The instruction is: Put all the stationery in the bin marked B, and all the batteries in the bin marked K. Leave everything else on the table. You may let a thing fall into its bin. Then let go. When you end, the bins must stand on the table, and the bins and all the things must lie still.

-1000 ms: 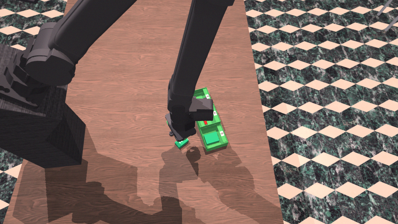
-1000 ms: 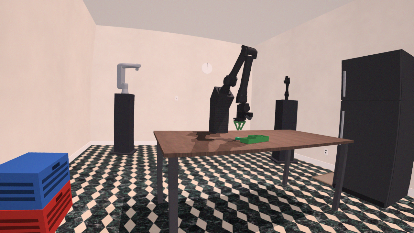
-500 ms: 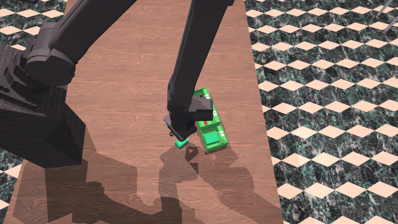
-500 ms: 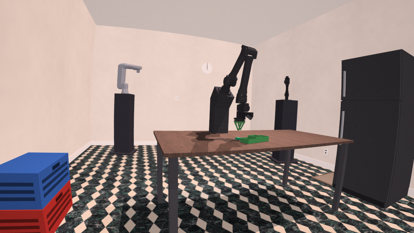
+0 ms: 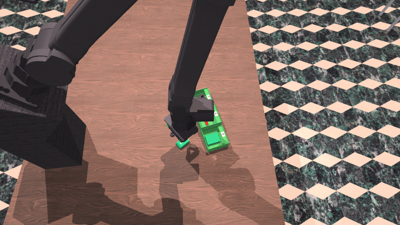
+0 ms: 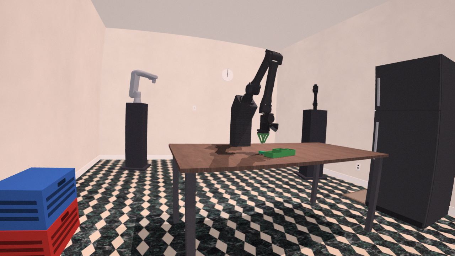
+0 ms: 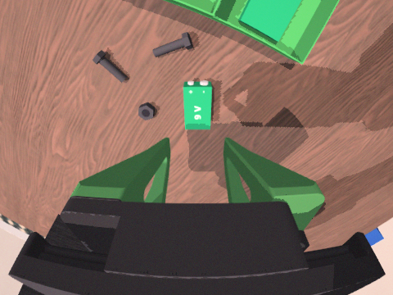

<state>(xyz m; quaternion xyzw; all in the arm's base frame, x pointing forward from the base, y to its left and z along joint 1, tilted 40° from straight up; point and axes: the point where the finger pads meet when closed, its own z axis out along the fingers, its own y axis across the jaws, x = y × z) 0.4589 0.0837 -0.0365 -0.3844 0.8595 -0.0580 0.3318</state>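
Now: the green 9V battery 10 mm ahead of my hand, 10 mm to the left of it and 80 mm below it. From my hand the other things lie so: red cylindrical battery: 70 mm ahead, 110 mm to the left, 80 mm below; black nut: 50 mm behind, 30 mm to the left, 80 mm below; flat green pad: 110 mm ahead, 40 mm to the left, 80 mm below.
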